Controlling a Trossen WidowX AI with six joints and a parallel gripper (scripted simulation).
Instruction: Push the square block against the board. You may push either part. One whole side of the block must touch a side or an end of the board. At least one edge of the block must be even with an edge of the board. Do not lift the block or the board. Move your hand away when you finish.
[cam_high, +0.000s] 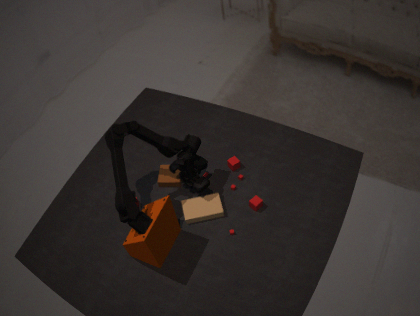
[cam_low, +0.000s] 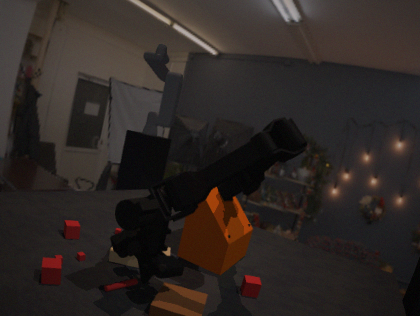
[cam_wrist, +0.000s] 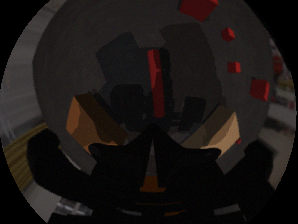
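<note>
Now: gripper tip 5 cm short of the thin red stick and 2 cm to the left of it. From my gripper tip the other things lie so: board 9 cm to the right, 8 cm behind, 1 cm above; then square block 11 cm to the left, 1 cm ahead, 1 cm above.
</note>
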